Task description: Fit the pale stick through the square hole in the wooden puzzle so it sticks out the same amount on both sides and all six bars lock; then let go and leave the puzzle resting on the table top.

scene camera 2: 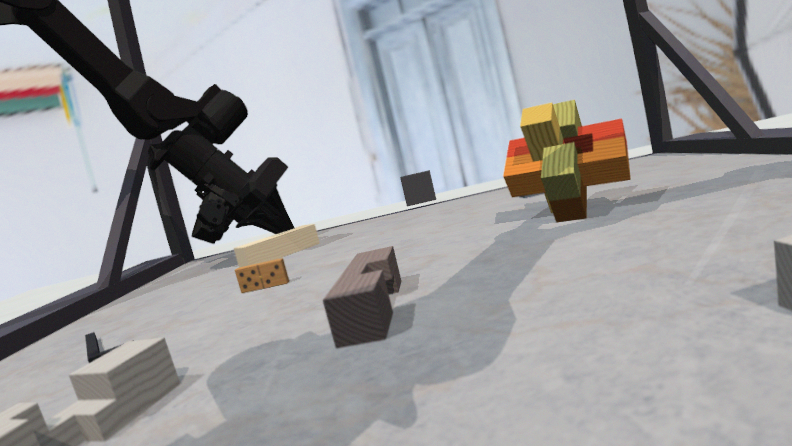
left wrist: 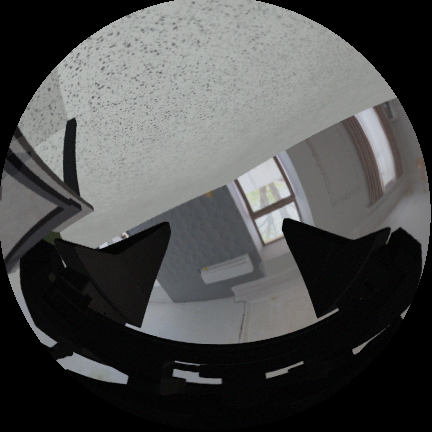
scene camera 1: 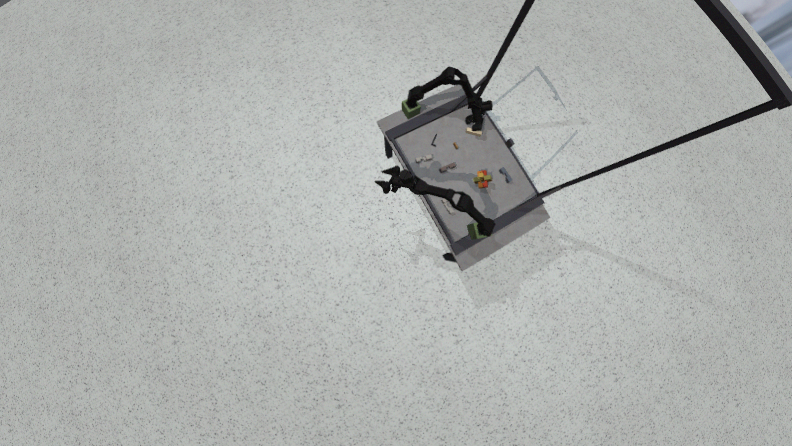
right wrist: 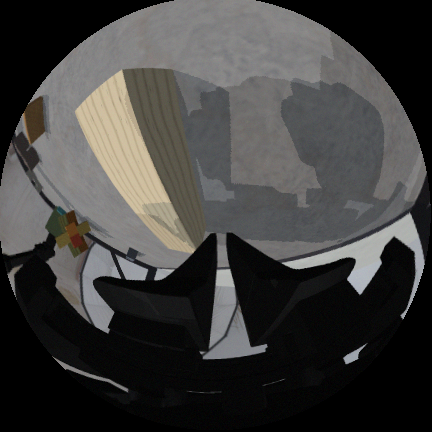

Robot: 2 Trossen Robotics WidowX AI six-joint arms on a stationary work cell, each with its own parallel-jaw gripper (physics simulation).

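Frame: origin at the left arm's base, x up, y right, z ahead, level; centimetres.
Seen in the pictures: left gripper, fingertip midpoint: [left wrist: 227, 225] [scene camera 1: 378, 176]; right gripper, fingertip midpoint: [scene camera 2: 292, 235] [right wrist: 220, 238]; left arm's base at its link origin: [scene camera 1: 482, 229]; right arm's base at its link origin: [scene camera 1: 411, 104].
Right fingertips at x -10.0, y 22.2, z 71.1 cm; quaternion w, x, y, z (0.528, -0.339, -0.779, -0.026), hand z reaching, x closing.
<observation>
Offsets run from my right fingertips to a thing's top centre.
The wooden puzzle [scene camera 1: 482, 178] [scene camera 2: 568, 166] [right wrist: 73, 232], a cross of yellow, red, orange and olive-green bars, stands on the table, slightly tilted in scene camera 2; its square hole is hard to make out. The pale stick @[dz -0.7, dx +1.1, dy -5.3 cm] [scene camera 1: 473, 131] [scene camera 2: 277, 244] [right wrist: 117, 135] lies flat on the table, away from the puzzle. My right gripper [scene camera 2: 289, 227] [right wrist: 220, 238] is shut, its fingertips close together beside and over the stick's end, with no stick between them; whether they touch it is unclear. My left gripper [scene camera 1: 380, 176] [left wrist: 227, 225] is wide open and empty, off the table's edge.
An orange domino @[dz -8.9, dx +0.7, dy -21.4 cm] [scene camera 1: 455, 145] [scene camera 2: 262, 275] [right wrist: 36, 120] lies near the stick. A brown notched block @[dz -24.2, dx +1.1, dy -31.4 cm] [scene camera 1: 447, 166] [scene camera 2: 357, 301] lies between domino and puzzle. A grey-white notched block @[dz -14.9, dx +1.1, dy -46.3 cm] [scene camera 1: 423, 159] [scene camera 2: 135, 373], a blue-grey piece @[dz -37.0, dx +1.1, dy +8.9 cm] [scene camera 1: 505, 175] and a thin black piece @[dz -1.9, dx -0.9, dy -34.2 cm] [scene camera 1: 434, 139] [scene camera 2: 92, 346] also lie there.
</observation>
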